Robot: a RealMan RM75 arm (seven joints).
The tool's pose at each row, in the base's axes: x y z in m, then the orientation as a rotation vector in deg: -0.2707 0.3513 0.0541 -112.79 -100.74 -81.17; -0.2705 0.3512 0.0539 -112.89 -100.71 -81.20; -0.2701 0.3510 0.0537 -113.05 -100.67 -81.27; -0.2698 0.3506 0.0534 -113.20 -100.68 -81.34; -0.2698 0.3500 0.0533 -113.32 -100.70 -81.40; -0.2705 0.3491 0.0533 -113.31 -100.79 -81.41; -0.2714 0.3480 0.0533 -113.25 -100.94 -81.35; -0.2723 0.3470 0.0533 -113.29 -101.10 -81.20; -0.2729 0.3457 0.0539 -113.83 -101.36 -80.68; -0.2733 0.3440 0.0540 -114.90 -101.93 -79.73; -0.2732 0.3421 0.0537 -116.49 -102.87 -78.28; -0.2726 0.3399 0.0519 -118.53 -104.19 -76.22; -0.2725 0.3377 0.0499 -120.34 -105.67 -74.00
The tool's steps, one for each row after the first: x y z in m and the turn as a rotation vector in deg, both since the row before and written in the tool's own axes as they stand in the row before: -0.0002 0.0001 0.0002 -0.06 -0.05 0.02; -0.0003 0.0003 0.0002 -0.12 -0.08 0.02; -0.0005 0.0002 0.0001 -0.12 -0.09 -0.01; -0.0005 0.0001 -0.0003 -0.10 -0.08 -0.02; -0.0005 -0.0003 -0.0010 -0.01 -0.03 -0.07; -0.0007 -0.0004 -0.0012 0.06 -0.03 -0.10; -0.0006 -0.0004 -0.0011 0.08 -0.11 -0.07; -0.0004 0.0002 -0.0015 0.09 -0.55 0.00; -0.0011 0.0002 -0.0013 0.12 -1.11 -0.06; -0.0016 0.0005 -0.0010 0.17 -1.69 -0.16; -0.0029 0.0003 0.0001 0.31 -2.25 -0.26; -0.0030 -0.0002 0.0000 0.46 -2.20 -0.38
